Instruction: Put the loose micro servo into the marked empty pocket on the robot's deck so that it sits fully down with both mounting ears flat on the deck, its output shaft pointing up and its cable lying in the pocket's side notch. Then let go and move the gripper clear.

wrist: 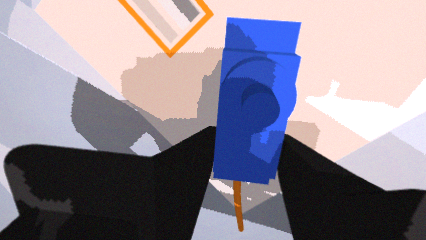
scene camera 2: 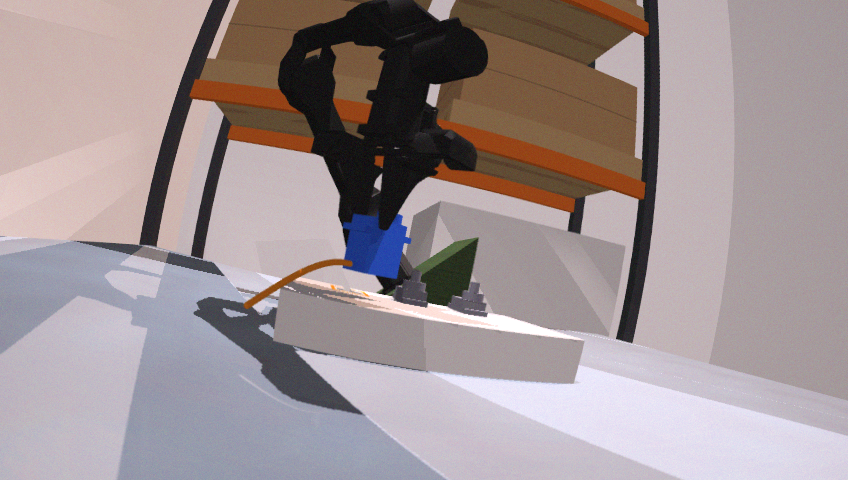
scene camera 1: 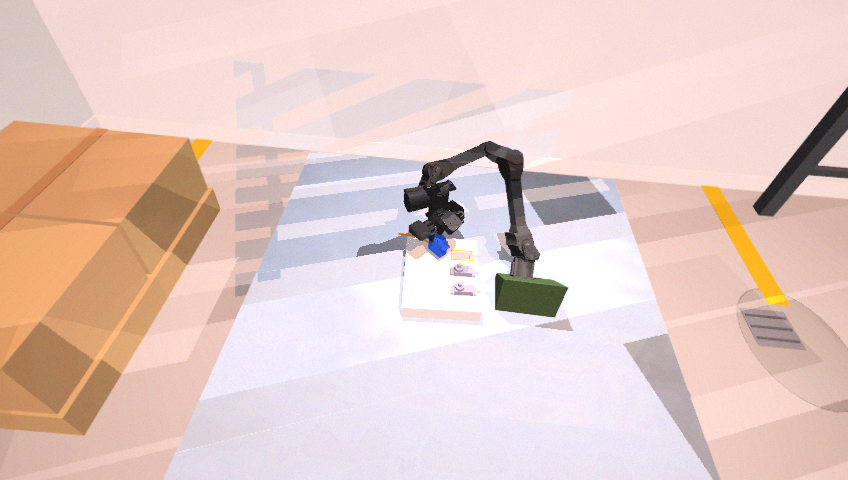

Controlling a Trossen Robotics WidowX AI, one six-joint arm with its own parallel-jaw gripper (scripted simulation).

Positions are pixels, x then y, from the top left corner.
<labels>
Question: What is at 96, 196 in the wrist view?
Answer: My gripper.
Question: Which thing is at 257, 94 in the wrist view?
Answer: A blue micro servo.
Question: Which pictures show my gripper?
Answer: The wrist view, scene camera 2 and scene camera 1: all of them.
</labels>
